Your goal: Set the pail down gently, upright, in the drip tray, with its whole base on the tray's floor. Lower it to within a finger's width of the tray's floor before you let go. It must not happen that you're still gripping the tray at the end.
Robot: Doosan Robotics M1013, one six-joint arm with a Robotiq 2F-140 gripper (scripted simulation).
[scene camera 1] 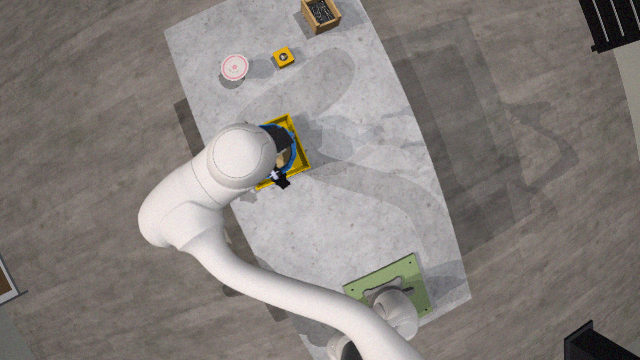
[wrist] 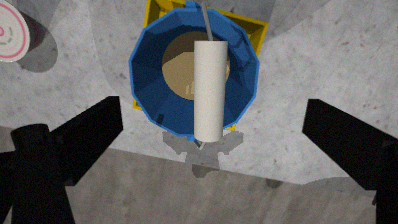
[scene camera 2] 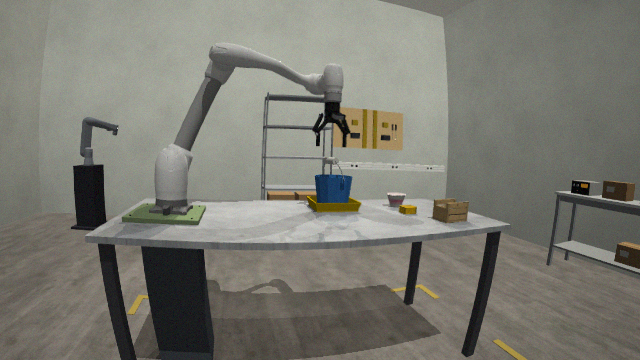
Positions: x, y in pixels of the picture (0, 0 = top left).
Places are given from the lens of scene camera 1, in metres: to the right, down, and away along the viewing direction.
yellow drip tray (scene camera 1: 301, 163): -0.07, -0.07, 1.12
